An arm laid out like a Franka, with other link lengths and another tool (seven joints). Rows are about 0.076 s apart.
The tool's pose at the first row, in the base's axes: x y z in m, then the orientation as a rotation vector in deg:
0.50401, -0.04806, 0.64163, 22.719, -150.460, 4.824
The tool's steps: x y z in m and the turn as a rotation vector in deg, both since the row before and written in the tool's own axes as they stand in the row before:
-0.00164, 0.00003, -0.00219, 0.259, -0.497, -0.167
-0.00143, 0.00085, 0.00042, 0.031, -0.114, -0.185
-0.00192, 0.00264, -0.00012, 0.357, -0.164, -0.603
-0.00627, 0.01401, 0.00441, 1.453, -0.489, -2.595
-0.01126, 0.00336, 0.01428, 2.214, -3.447, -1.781
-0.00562, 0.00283, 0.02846, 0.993, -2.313, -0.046
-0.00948, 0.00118, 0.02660, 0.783, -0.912, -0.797
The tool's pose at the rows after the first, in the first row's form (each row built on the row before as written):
0.50637, -0.04732, 0.64279, 23.097, -150.927, 5.022
0.50714, -0.04618, 0.64176, 23.367, -150.999, 4.983
0.50802, -0.04313, 0.64101, 24.304, -151.043, 5.230
0.50702, -0.02866, 0.63434, 28.282, -150.956, 6.227
0.50917, -0.02411, 0.61654, 32.024, -153.943, 7.862
0.50265, -0.02437, 0.58813, 32.884, -156.240, 8.633
0.50193, -0.02438, 0.55988, 34.394, -156.913, 9.285

